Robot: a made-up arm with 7 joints. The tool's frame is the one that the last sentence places. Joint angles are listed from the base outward.
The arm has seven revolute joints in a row. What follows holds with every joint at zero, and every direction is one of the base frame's. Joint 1 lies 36.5 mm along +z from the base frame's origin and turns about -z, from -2.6 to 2.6 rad. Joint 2 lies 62.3 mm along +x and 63.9 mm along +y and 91.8 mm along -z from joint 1 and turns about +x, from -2.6 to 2.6 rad. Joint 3 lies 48.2 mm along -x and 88 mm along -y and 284.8 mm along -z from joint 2 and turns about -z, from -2.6 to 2.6 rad. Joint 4 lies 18.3 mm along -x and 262.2 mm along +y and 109.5 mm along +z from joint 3 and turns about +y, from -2.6 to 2.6 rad. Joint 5 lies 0.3 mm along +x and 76.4 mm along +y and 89.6 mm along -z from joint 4 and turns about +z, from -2.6 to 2.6 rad. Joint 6 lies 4.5 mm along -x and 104.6 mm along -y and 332.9 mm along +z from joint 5 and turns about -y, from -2.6 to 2.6 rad. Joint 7 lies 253.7 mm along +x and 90.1 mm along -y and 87.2 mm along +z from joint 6 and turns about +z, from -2.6 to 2.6 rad. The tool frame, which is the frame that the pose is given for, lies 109.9 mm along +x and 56.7 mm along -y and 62.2 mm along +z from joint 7; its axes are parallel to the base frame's.
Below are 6 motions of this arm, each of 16 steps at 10 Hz.
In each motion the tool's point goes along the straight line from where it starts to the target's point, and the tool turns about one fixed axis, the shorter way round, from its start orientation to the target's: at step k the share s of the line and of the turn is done. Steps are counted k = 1, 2, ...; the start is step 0. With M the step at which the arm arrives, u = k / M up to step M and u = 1 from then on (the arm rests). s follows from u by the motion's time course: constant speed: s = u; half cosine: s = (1 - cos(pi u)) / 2; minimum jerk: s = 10 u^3 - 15 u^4 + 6 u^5.
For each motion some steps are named. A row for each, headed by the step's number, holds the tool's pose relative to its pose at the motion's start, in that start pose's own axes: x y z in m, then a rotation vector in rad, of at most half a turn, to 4 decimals.
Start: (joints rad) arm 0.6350 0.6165 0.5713 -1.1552 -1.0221 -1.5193 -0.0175
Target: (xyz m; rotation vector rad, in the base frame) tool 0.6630 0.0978 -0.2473 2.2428 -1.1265 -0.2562
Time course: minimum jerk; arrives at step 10
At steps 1, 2, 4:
1: 0.0015 0.0022 -0.0032 0.0068 0.0034 0.0060
2: 0.0100 0.0150 -0.0216 0.0463 0.0233 0.0403
4: 0.0545 0.0820 -0.1184 0.2538 0.1274 0.2209

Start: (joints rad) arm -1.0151 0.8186 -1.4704 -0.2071 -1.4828 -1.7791 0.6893
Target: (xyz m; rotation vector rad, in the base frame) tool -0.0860 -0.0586 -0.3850 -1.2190 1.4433 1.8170
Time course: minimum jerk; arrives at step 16
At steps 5, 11, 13, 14, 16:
5: -0.0275 0.0190 0.0237 -0.0845 0.1154 -0.2139
11: -0.1251 0.0863 0.1081 -0.3850 0.5258 -0.9744
13: -0.1452 0.1002 0.1254 -0.4466 0.6099 -1.1304
14: -0.1502 0.1036 0.1297 -0.4620 0.6309 -1.1693
16: -0.1526 0.1053 0.1318 -0.4695 0.6412 -1.1883

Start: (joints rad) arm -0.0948 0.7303 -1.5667 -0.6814 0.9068 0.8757 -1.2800
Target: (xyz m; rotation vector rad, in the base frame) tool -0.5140 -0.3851 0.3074 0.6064 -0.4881 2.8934
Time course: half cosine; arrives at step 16
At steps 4, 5, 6, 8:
4: 0.0022 0.0437 -0.0498 0.0360 0.2115 0.1087
5: 0.0033 0.0664 -0.0755 0.0547 0.3210 0.1650
6: 0.0046 0.0922 -0.1049 0.0760 0.4458 0.2291
8: 0.0074 0.1494 -0.1699 0.1230 0.7222 0.3712

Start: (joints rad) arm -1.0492 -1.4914 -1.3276 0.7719 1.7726 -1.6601 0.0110
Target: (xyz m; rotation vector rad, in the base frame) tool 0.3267 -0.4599 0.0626 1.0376 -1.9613 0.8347
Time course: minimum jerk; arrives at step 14
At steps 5, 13, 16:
5: 0.0616 0.0209 -0.0592 0.0959 -0.1025 0.2518
13: 0.2493 0.0846 -0.2394 0.3881 -0.4148 1.0187
16: 0.2501 0.0849 -0.2402 0.3894 -0.4161 1.0220

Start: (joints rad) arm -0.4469 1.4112 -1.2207 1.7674 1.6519 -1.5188 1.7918
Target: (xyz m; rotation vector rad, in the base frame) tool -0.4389 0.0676 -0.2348 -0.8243 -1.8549 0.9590
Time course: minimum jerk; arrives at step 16
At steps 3, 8, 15, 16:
3: -0.0009 -0.0056 -0.0084 -0.0117 -0.0438 0.0984
8: -0.0097 -0.0569 -0.0864 -0.1203 -0.4493 1.0086
15: -0.0194 -0.1136 -0.1724 -0.2401 -0.8965 2.0127
16: -0.0195 -0.1138 -0.1728 -0.2406 -0.8985 2.0171

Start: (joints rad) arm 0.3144 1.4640 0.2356 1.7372 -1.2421 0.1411 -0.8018
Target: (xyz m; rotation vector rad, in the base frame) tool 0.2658 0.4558 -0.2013 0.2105 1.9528 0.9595
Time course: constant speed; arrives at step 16
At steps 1, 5, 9, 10, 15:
1: -0.0166 0.0242 -0.0179 -0.0503 0.0170 0.0704
5: -0.0832 0.1208 -0.0894 -0.2513 0.0849 0.3522
9: -0.1497 0.2175 -0.1609 -0.4523 0.1528 0.6340
10: -0.1663 0.2416 -0.1788 -0.5026 0.1698 0.7045
15: -0.2495 0.3625 -0.2682 -0.7539 0.2546 1.0567

